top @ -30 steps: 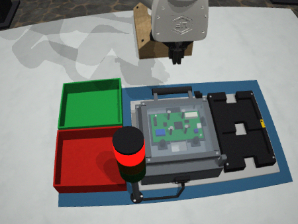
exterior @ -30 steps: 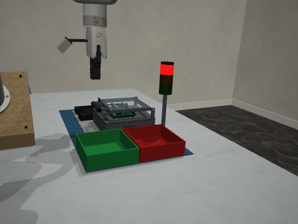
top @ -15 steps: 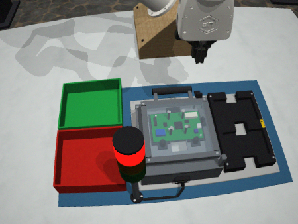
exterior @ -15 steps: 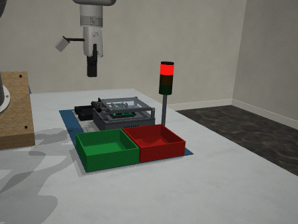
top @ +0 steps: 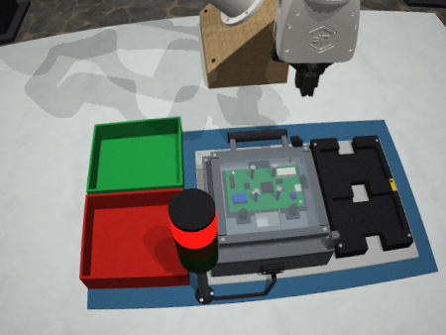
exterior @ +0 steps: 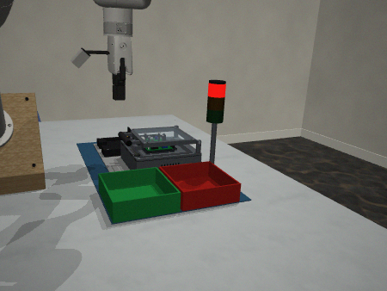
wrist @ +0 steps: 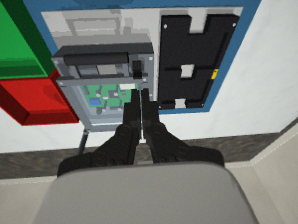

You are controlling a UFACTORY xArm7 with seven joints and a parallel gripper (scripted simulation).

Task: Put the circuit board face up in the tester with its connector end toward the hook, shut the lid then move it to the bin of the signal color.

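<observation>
My gripper is now 2 cm short of the latch hook, 1 cm to the left of it and 12 cm above it. From my hand the other things lie so: tester plate 9 cm ahead, 6 cm to the right, 14 cm below; then tester lid 8 cm ahead, 7 cm to the right, 12 cm below; then green circuit board 8 cm ahead, 6 cm to the right, 13 cm below.
</observation>
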